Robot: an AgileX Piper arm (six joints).
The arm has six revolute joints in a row. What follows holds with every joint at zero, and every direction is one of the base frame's. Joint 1 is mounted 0.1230 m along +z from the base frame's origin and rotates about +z. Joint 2 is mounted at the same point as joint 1 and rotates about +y. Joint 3 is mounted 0.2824 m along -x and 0.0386 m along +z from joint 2 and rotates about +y. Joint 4 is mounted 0.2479 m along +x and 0.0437 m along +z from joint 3 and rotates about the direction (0.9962, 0, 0.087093). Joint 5 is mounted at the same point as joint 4 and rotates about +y. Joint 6 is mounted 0.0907 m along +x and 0.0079 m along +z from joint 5 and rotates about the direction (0.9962, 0, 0.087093). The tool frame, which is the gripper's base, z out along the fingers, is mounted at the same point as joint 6; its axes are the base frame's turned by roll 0.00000, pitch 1.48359 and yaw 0.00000 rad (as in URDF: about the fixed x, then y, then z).
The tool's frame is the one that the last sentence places.
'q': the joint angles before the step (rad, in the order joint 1, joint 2, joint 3, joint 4, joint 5, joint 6). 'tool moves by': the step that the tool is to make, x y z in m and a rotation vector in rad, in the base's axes. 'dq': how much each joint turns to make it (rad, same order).
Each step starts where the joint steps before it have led.
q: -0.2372 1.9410 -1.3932 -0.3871 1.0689 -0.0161
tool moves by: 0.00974 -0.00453 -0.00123 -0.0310 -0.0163 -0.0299
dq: 0.0009 0.0343 -0.0457 -0.0323 0.0046 0.0463
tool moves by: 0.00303 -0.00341 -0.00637 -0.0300 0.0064 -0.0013
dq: 0.0000 0.0219 -0.0043 -0.0386 -0.0105 0.0241
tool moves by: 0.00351 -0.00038 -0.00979 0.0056 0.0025 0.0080
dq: 0.0000 0.0247 0.0000 0.0001 -0.0230 0.0010
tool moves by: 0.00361 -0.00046 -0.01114 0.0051 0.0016 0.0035
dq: 0.0000 0.0280 0.0000 -0.0016 -0.0250 0.0075
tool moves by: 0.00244 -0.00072 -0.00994 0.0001 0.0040 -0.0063
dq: 0.0000 0.0252 0.0000 -0.0069 -0.0164 0.0174
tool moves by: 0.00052 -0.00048 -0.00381 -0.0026 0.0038 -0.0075
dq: 0.0000 0.0098 0.0000 -0.0057 -0.0023 0.0123
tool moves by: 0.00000 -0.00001 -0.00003 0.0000 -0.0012 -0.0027
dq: 0.0000 0.0000 0.0001 0.0000 -0.0002 0.0029
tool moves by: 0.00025 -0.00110 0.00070 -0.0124 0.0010 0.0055
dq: 0.0000 0.0001 -0.0012 -0.0146 0.0001 0.0023
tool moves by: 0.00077 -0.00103 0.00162 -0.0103 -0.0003 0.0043
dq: -0.0001 0.0000 -0.0055 -0.0108 0.0032 0.0000
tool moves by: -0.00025 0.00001 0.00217 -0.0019 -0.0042 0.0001
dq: 0.0001 -0.0053 0.0001 -0.0008 0.0008 0.0000
